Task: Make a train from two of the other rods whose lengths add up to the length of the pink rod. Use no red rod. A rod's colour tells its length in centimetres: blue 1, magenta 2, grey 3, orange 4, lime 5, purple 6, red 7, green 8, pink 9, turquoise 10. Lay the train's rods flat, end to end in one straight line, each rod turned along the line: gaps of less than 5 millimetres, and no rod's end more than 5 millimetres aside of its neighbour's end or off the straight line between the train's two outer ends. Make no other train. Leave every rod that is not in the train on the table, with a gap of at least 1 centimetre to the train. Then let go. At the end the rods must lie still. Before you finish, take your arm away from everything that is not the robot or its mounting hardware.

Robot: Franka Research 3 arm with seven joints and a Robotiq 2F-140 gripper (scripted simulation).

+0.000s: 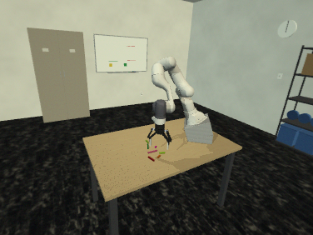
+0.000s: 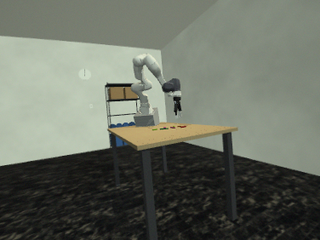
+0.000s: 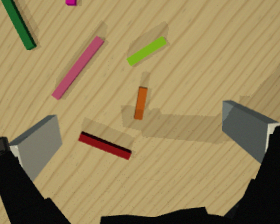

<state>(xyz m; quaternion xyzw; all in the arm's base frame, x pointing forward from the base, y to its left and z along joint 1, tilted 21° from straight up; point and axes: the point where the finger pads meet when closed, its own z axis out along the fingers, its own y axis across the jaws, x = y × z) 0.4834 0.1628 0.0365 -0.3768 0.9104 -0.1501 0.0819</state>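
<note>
My gripper is now 100 mm above the orange rod. The rest, counted from my hand: red rod (70 mm ahead, 100 mm below); then pink rod (10 mm ahead, 80 mm to the right, 100 mm below); then magenta rod (50 mm behind, 140 mm to the right, 100 mm below).
</note>
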